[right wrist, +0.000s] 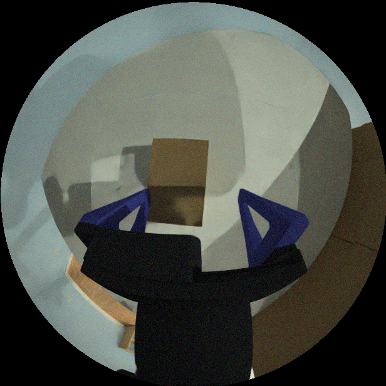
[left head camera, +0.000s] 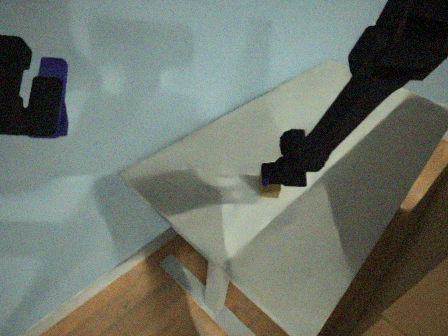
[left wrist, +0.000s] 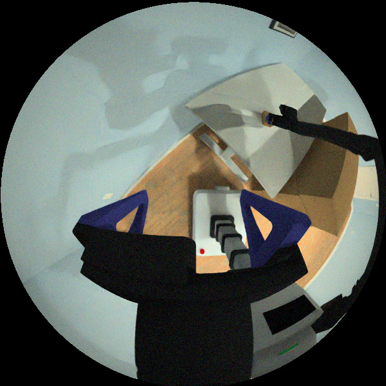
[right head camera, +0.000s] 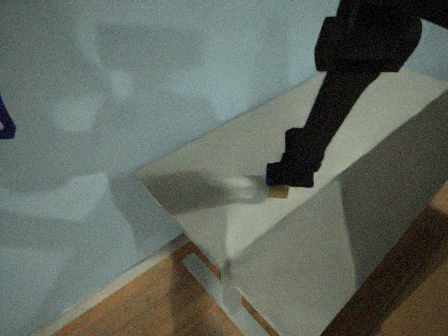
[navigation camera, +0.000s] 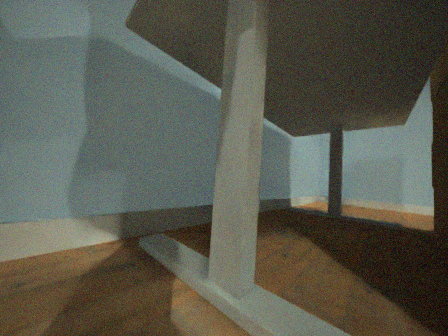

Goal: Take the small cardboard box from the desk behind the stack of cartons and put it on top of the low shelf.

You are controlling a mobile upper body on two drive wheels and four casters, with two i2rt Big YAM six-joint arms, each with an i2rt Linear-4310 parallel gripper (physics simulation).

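Places are measured from the left arm's base along level axes (x ahead, y left, z up), in centimetres.
Pixels of known places: left gripper, fingertip midpoint: (left head camera: pixel 15 127); right gripper, fingertip midpoint: (left head camera: pixel 277 179) (right head camera: pixel 285 180).
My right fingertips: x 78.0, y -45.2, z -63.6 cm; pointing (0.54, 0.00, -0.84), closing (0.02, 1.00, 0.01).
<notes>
For each thing: its top centre in the pictures, then the offset to it from my right fingertips. "spot": a spot on its surface instead. Level surfaces: height alone.
- small brown cardboard box, middle of its top: (right head camera: pixel 279 177) (left head camera: pixel 270 177) dy +1.8, dx +1.3, dz -0.3 cm
- pale desk, its level: dz -5.3 cm
- desk leg, surface spot: (navigation camera: pixel 237 165) spot: dy +17.2, dx -14.1, dz -51.4 cm
The small brown cardboard box (left head camera: pixel 270 191) (right head camera: pixel 279 192) (right wrist: pixel 178 162) stands on the pale desk (left head camera: pixel 280 260) (right head camera: pixel 290 250) (left wrist: pixel 270 155) (right wrist: pixel 280 100). My right gripper (right wrist: pixel 193 193) is open and empty, close to the box. In the right wrist view the box shows left of the middle between the fingertips, and the left-hand fingertip overlaps its left edge. In the head views the right gripper partly hides the box. My left gripper (left wrist: pixel 193 194) is open and empty, away from the desk. The brown cartons (left wrist: pixel 325 185) (right wrist: pixel 320 280) stand beside the desk. I cannot make out the low shelf.
A blue wall (left head camera: pixel 150 75) (right head camera: pixel 160 75) runs along the desk's back edge. A desk leg (navigation camera: pixel 237 165) stands on a long foot (navigation camera: pixel 180 260). The robot's white base (left wrist: pixel 202 205) shows between the left fingers. A picture frame (left wrist: pixel 283 28) hangs on the wall.
</notes>
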